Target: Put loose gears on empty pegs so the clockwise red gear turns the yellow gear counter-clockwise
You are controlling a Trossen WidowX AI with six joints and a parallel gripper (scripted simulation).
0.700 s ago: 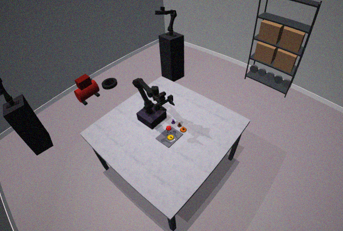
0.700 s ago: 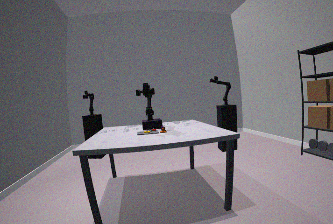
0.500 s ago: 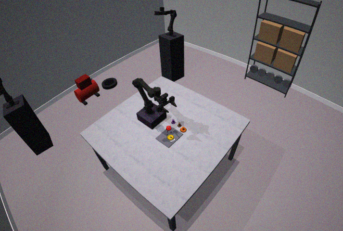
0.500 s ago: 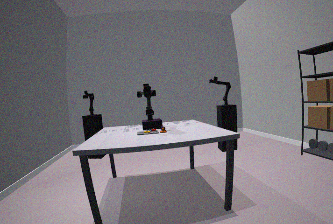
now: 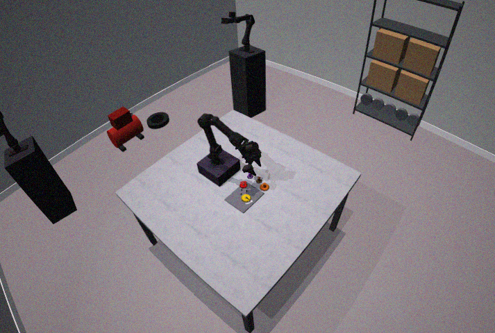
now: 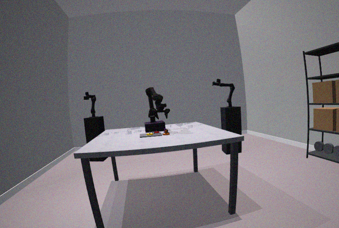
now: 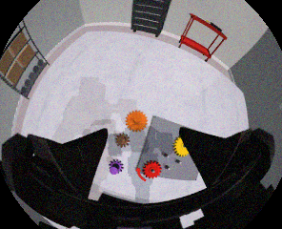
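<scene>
My gripper tip is now 100 mm past the purple gear, 10 mm to the right of it and 130 mm above it. The rest, counted from my gripper tip: brown gear (30 mm behind, 30 mm to the left, 130 mm below); orange gear (40 mm ahead, 20 mm to the left, 130 mm below); red gear (70 mm behind, 80 mm to the right, 130 mm below).
</scene>
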